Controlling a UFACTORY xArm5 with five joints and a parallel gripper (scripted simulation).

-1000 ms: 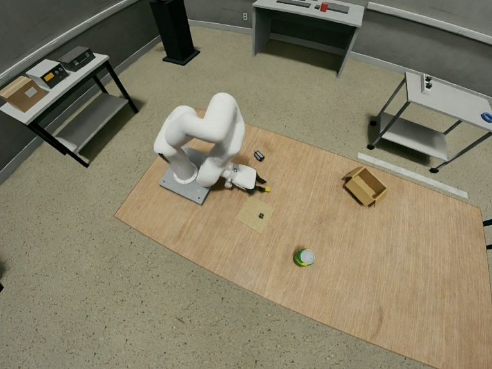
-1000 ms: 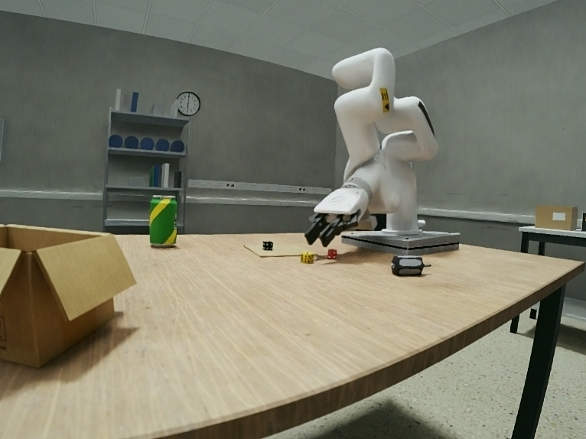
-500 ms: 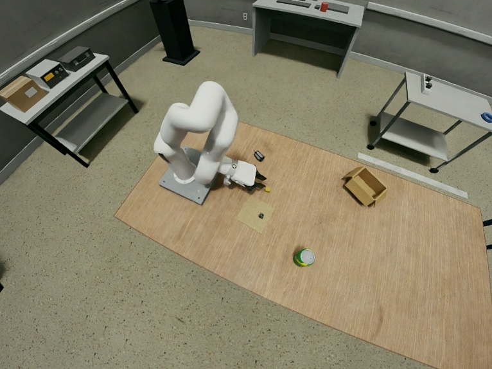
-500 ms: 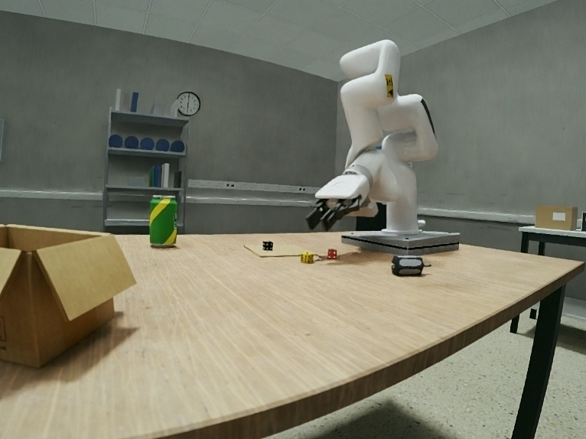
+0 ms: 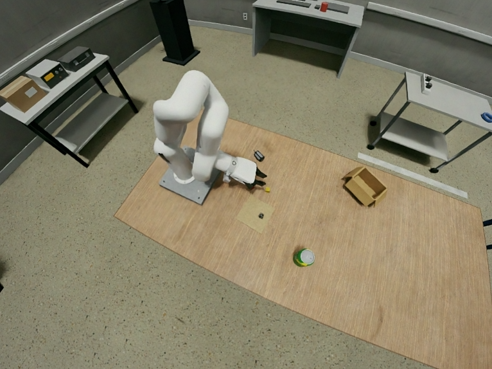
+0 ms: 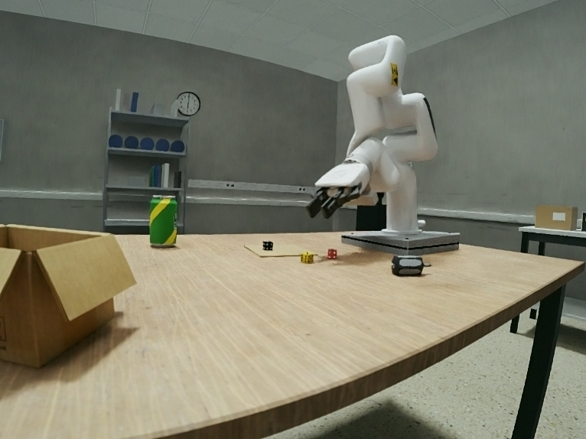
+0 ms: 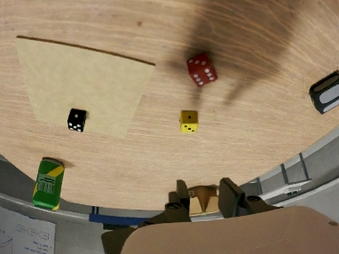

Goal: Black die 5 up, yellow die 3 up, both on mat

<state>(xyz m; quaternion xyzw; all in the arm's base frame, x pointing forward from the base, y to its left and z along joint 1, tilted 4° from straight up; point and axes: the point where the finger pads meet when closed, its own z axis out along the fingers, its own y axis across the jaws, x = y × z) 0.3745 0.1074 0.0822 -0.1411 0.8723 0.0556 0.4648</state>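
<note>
My gripper is now 4 cm short of the yellow die, 1 cm to the right of it and 10 cm above it. The rest, counted from my hand: black die: 6 cm ahead, 13 cm to the right, 10 cm below; then tan mat: 3 cm ahead, 13 cm to the right, 11 cm below; then red die: 4 cm behind, 1 cm to the right, 10 cm below.
</note>
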